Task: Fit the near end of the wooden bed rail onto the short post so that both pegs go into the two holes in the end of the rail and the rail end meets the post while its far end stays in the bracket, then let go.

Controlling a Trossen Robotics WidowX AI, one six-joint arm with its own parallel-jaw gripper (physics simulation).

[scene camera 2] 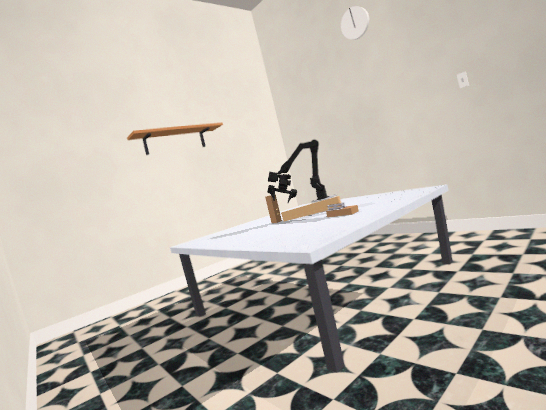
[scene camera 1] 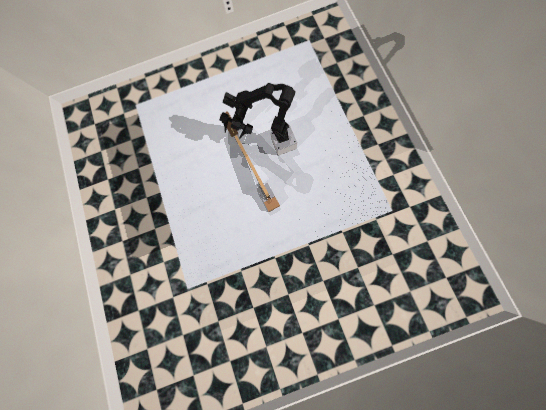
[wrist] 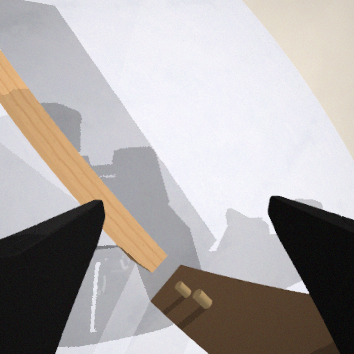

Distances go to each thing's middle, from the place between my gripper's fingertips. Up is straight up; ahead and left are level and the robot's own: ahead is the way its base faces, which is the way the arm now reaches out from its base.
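The wooden bed rail (wrist: 36, 125) is 50 mm behind my hand, 190 mm to the left of it and 80 mm below it.
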